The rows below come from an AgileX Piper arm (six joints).
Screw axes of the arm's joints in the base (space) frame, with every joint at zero. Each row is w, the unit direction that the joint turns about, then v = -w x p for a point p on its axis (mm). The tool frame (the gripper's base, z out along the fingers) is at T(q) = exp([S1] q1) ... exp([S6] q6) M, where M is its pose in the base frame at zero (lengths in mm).
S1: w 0 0 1 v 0 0 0
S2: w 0 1 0 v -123 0 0
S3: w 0 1 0 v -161.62 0 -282.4
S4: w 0.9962 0 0.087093 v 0 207.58 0
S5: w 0 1 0 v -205.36 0 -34.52
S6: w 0.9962 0 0.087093 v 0 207.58 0
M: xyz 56.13 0 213.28 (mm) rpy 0 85 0 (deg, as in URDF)
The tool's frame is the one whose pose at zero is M.
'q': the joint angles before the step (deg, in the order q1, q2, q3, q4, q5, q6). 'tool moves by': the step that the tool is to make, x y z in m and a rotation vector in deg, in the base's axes. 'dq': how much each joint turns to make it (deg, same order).
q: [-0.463 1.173 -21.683 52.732 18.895 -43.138]
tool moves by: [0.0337 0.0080 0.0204 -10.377 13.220 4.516]
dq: [0.151 14.836 -8.324 -7.541 10.390 -0.547]
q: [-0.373 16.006 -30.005 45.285 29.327 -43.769]
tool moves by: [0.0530 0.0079 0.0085 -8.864 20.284 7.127]
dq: [2.626 19.067 -10.255 -10.568 13.092 4.231]
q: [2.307 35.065 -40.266 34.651 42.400 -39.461]
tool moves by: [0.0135 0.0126 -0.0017 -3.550 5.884 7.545]
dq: [5.201 5.829 -2.948 -2.128 4.273 -0.717]
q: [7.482 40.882 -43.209 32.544 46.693 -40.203]
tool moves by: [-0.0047 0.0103 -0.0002 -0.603 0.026 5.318]
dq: [5.004 0.143 -0.109 -0.286 0.288 -0.377]
